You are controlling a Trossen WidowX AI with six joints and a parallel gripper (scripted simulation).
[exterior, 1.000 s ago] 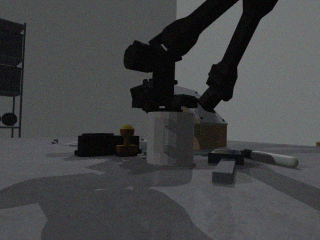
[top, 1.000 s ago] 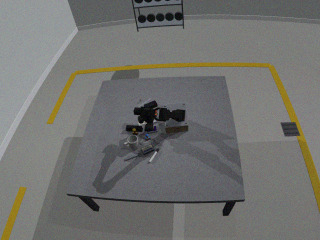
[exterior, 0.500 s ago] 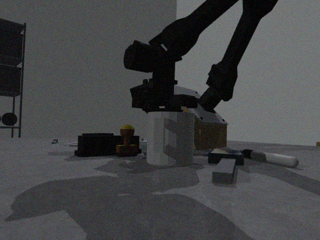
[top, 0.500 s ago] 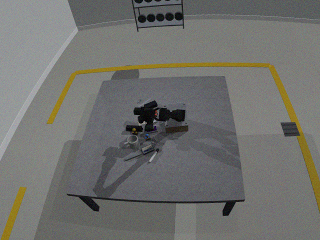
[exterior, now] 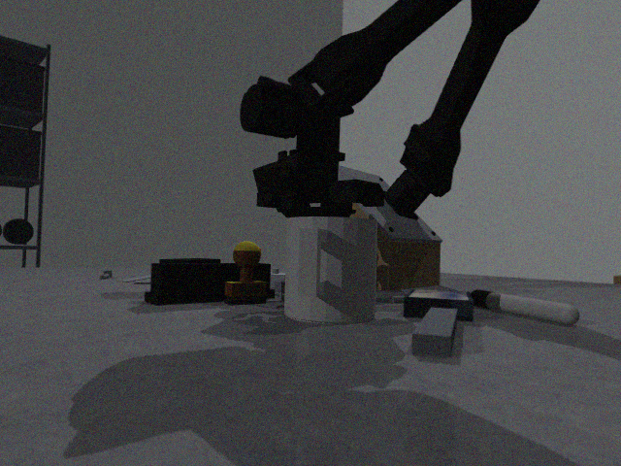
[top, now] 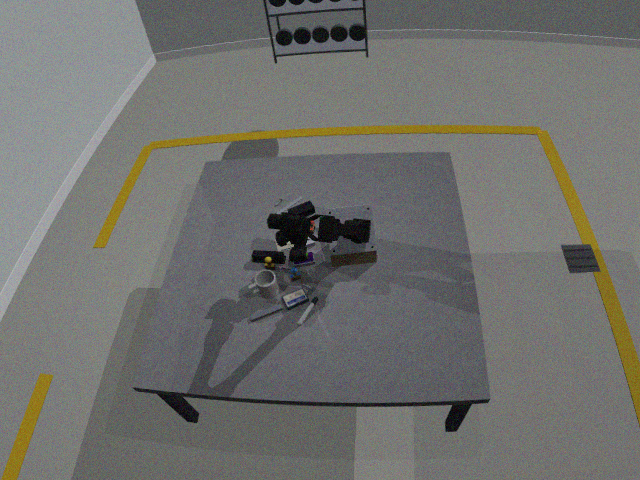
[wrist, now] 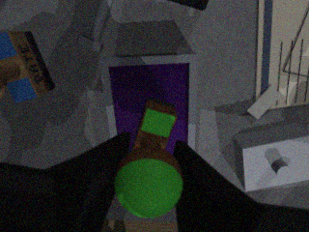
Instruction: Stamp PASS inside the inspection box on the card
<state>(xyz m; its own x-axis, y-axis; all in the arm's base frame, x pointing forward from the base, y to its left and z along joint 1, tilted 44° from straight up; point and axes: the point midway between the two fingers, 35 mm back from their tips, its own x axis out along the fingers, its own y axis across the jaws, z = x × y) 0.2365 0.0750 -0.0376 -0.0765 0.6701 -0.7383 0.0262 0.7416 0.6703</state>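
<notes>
My gripper tip is 4 cm above the purple ink pad. The rest, counted from my gripper tip: green-knobbed stamp right at my gripper tip; then cream card 7 cm ahead, 9 cm to the right, 4 cm below; then blue-knobbed stamp 3 cm ahead, 9 cm to the left, 2 cm below.
</notes>
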